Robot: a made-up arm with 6 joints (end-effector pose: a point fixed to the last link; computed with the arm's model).
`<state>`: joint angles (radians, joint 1 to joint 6).
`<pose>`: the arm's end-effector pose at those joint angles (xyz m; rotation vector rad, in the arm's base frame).
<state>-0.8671 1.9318 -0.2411 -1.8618 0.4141 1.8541</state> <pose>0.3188 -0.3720 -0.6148 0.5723 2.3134 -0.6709</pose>
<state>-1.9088 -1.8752 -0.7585 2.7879 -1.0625 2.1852</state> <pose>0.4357 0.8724 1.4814 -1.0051 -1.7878 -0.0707</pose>
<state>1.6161 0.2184 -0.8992 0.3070 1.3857 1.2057</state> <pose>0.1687 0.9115 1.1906 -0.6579 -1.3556 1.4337</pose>
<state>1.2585 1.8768 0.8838 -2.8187 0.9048 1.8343</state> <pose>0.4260 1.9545 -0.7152 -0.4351 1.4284 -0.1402</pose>
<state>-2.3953 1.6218 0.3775 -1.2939 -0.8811 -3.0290</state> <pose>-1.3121 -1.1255 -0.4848 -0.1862 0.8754 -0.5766</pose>
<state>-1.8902 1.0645 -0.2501 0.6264 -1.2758 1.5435</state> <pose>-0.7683 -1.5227 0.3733 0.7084 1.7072 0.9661</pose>
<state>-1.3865 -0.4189 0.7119 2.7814 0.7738 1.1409</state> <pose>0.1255 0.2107 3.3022 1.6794 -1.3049 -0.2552</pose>
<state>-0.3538 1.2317 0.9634 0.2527 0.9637 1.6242</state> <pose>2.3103 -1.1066 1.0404 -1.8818 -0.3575 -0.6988</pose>
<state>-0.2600 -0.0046 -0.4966 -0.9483 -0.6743 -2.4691</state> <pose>0.8817 -0.3193 1.5801 -2.3799 -0.2431 1.1520</pose>
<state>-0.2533 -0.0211 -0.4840 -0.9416 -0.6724 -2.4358</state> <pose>0.8788 -0.3118 1.6092 -2.4396 -0.2761 1.1333</pose>
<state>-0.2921 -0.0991 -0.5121 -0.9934 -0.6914 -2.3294</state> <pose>0.7840 -0.3112 1.6504 -2.5239 -0.3172 1.0466</pose>
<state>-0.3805 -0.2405 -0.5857 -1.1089 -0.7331 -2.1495</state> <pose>0.5975 -0.2957 1.6809 -2.6378 -0.3520 0.8794</pose>
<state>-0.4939 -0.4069 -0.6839 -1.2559 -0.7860 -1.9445</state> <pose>0.3891 -0.2417 1.6718 -2.7665 -0.3571 0.6628</pose>
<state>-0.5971 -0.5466 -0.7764 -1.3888 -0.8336 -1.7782</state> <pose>0.2348 -0.1680 1.6274 -2.8689 -0.3275 0.4641</pose>
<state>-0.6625 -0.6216 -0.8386 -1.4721 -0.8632 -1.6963</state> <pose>0.1602 -0.1176 1.5811 -2.9038 -0.2882 0.3498</pose>
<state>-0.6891 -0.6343 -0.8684 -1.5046 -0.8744 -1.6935</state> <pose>0.1424 -0.1041 1.5523 -2.8721 -0.2602 0.3264</pose>
